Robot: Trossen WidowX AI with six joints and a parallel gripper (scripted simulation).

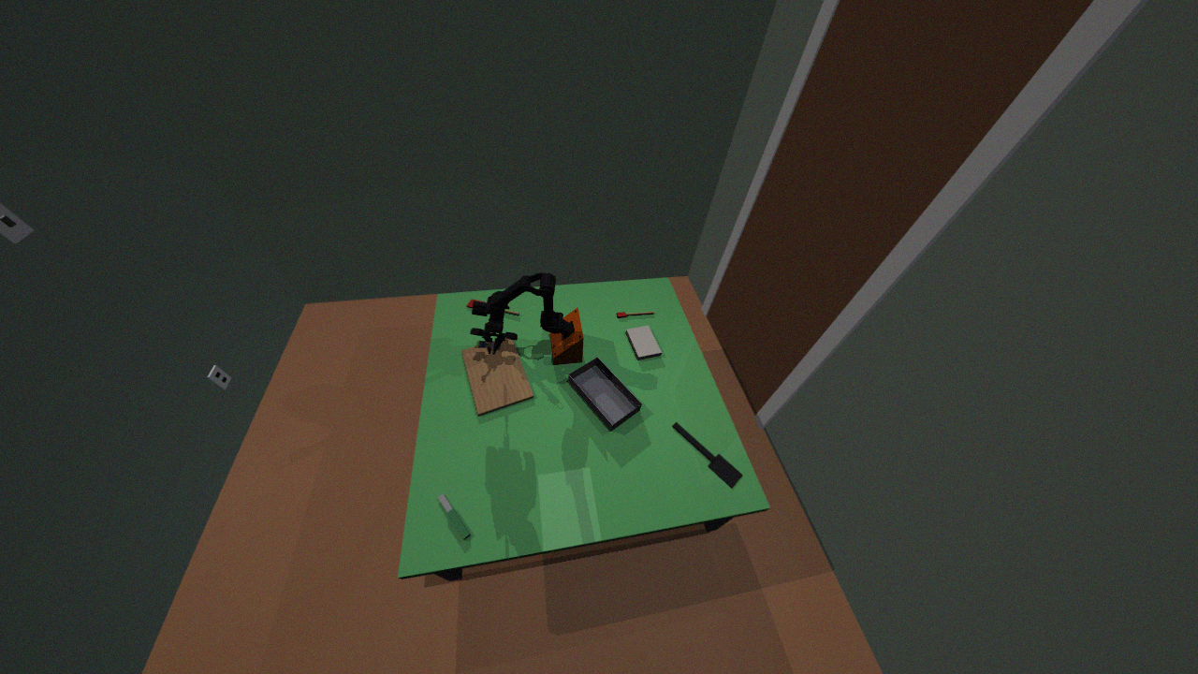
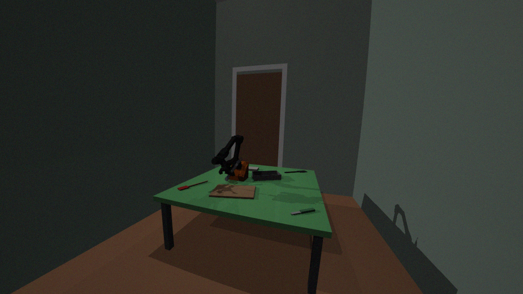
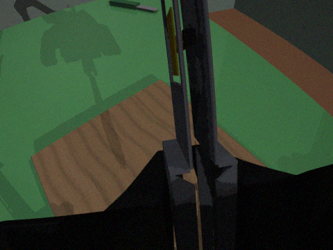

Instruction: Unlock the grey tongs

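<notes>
The wooden board is 14 cm below my gripper tip. The rest, counted from my gripper tip: green-handled tool: 57 cm ahead, 17 cm to the right, 14 cm below; then yellow piece: 7 cm above; then roasting tin: 19 cm ahead, 45 cm to the left, 12 cm below.
</notes>
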